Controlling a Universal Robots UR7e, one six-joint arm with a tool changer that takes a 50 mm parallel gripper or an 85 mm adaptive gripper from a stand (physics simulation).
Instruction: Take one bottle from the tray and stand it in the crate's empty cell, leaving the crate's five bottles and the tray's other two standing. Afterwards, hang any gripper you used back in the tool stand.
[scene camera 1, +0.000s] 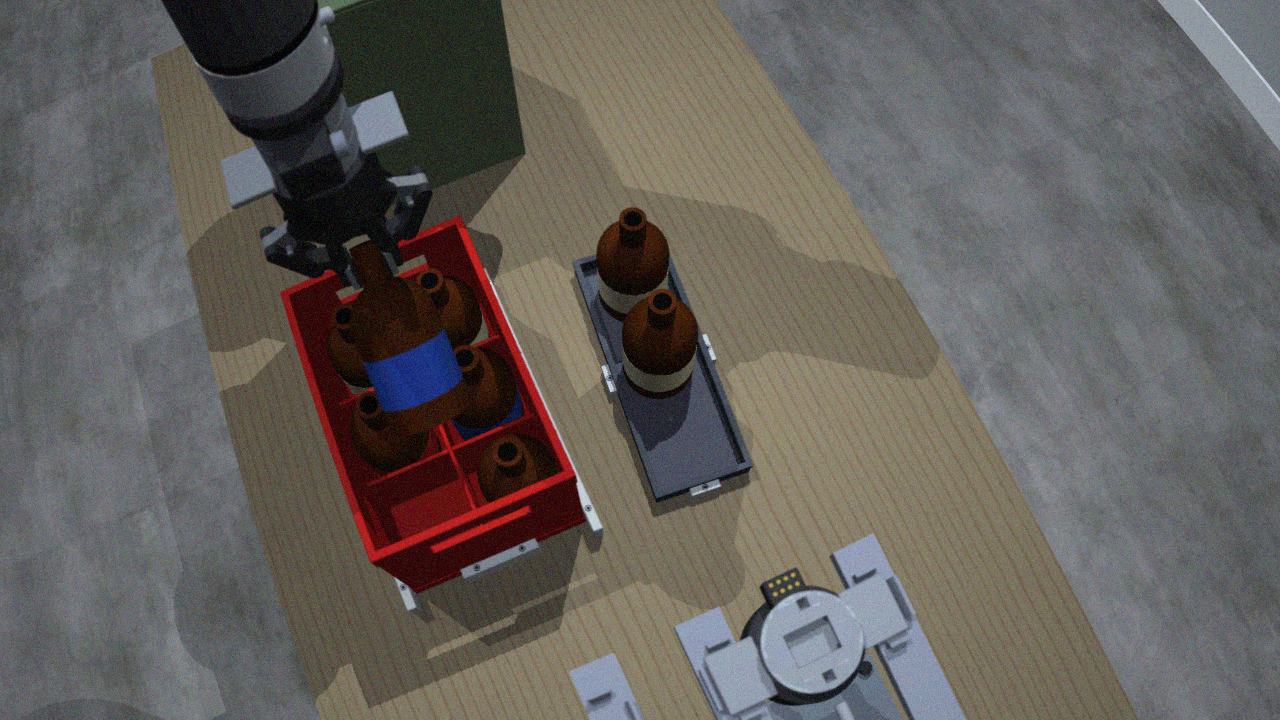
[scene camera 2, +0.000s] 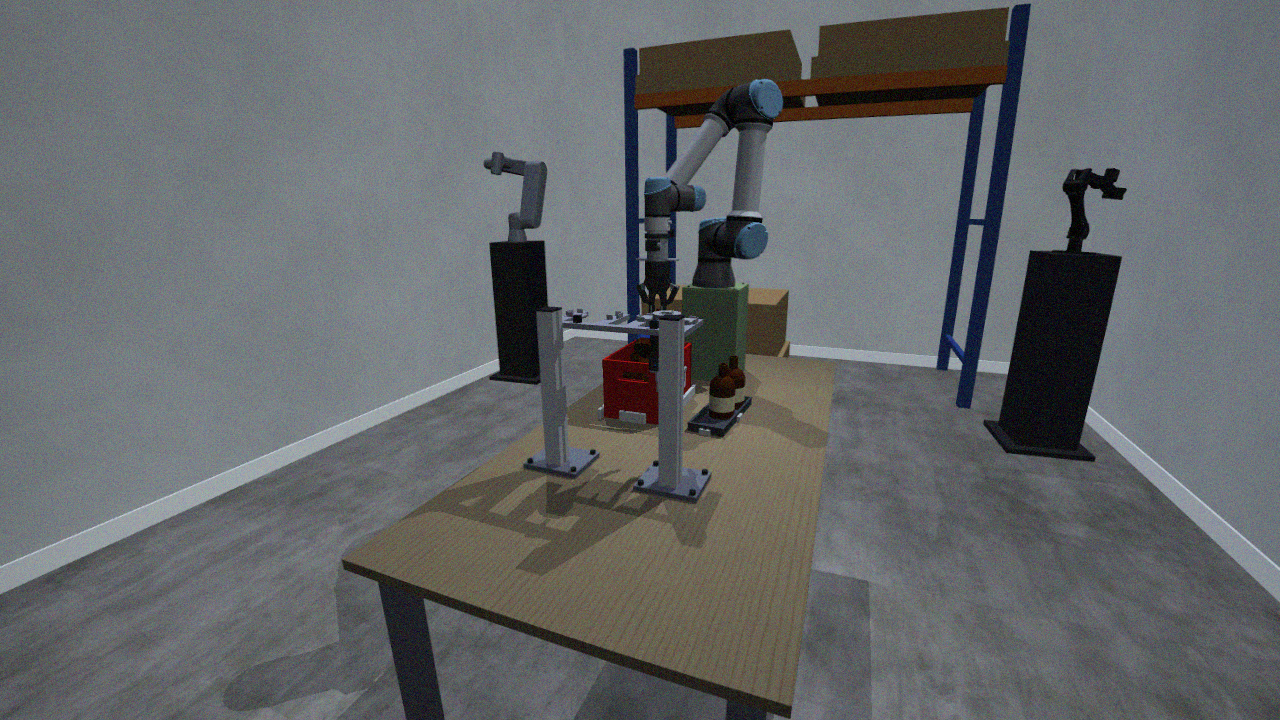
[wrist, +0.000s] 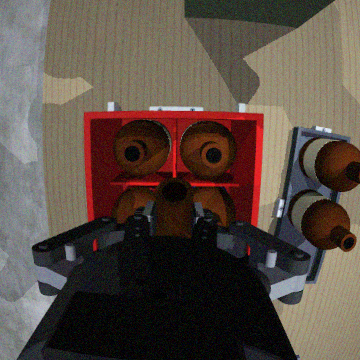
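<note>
My gripper is shut on the neck of a brown blue-labelled bottle. The bottle is raised over the crate and looks tilted, its base towards the tool stand side. Five bottles stand in the red crate, such as the front-right one and the back-right one. The empty cell is at the crate's front left in scene camera 1. Two cream-labelled bottles stand in the dark tray.
The tool stand rises in front of the crate and tray, with a second tool hanging in it. The green robot pedestal stands behind the crate. White brackets flank the crate's base.
</note>
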